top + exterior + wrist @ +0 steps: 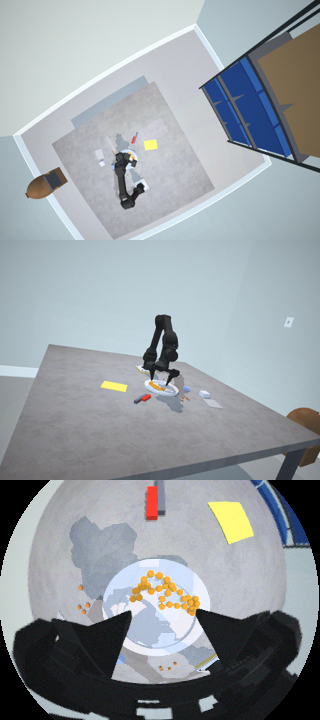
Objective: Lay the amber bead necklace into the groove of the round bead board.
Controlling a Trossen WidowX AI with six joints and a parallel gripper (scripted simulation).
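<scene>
Now: gripper tip 3 cm to the right of the round white bead board, 2 cm above it and 1 cm past it. Also, from my gripper tip: yellow sheet: 24 cm to the right, 5 cm behind, 3 cm below; then blue block: 20 cm to the left, 3 cm ahead, 2 cm below; then grey tool: 16 cm to the right, 10 cm ahead, 3 cm below.
</scene>
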